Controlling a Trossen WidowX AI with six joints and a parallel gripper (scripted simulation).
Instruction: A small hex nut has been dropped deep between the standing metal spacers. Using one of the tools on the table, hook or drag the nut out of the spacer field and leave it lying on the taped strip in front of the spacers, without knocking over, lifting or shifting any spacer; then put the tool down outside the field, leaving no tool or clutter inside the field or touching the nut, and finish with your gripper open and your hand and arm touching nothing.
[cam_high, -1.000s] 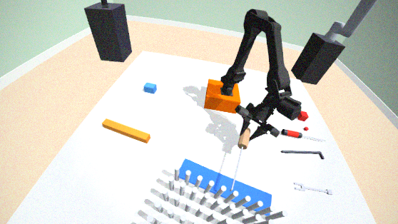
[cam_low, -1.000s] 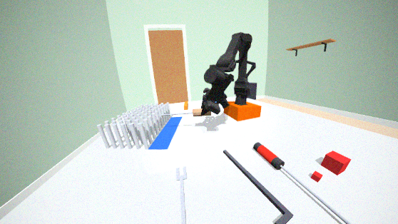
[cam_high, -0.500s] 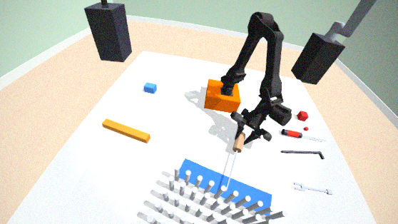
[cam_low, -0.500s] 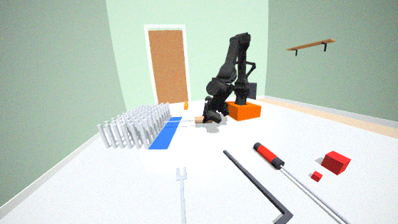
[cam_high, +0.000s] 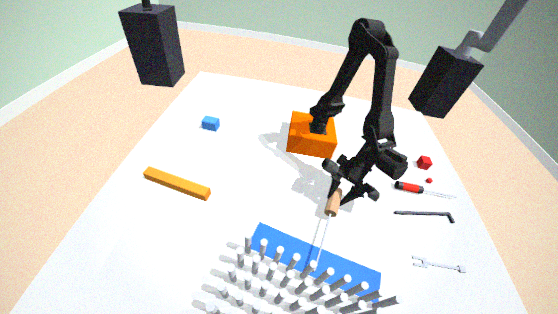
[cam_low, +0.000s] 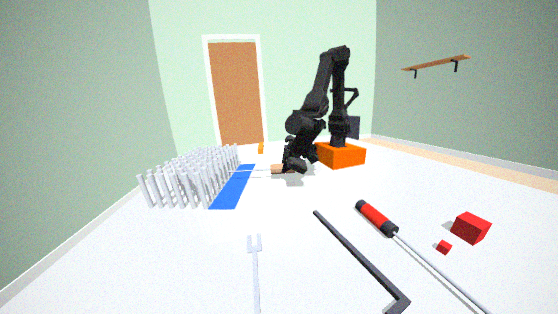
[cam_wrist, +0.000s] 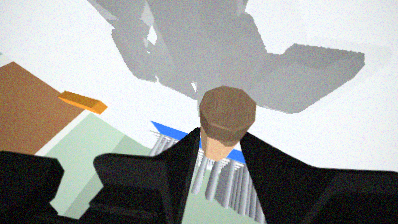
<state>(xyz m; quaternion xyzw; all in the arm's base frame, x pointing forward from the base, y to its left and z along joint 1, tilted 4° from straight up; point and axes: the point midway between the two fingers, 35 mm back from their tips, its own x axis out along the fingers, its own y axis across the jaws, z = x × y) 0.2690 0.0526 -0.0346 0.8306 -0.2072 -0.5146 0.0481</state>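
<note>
Right now the blue taped strip is 170 mm ahead of my gripper tip, 60 mm to the right of it and 40 mm below it. Also, from my gripper tip: grey forked tool 160 mm ahead, 320 mm to the left, 40 mm below; then orange bar 20 mm behind, 480 mm to the right, 20 mm below; then wooden-handled pick 100 mm ahead, 30 mm to the right, 10 mm below.
</note>
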